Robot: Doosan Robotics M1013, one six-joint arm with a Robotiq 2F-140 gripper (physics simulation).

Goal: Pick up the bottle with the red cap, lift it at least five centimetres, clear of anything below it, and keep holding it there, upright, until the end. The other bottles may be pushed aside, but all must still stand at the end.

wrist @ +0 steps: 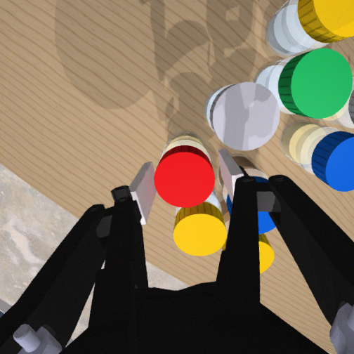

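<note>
The bottle with the red cap (184, 177) stands on the wooden table, seen from above near the middle of the wrist view, with part of its clear body showing above the cap. My gripper (186, 168) is open and part-way spread, with one pale finger pad to the left of the red cap and the other to its right. A gap shows between the cap and each pad. How far the fingertips are above or beside the bottle's body is hard to tell.
A yellow-capped bottle (200, 231) stands right below the red cap in view. A blue-capped bottle (267, 220) and another yellow-capped one (266, 254) are partly behind the right finger. White (246, 116), green (321, 84), blue (340, 162) and yellow (331, 17) caps stand to the right.
</note>
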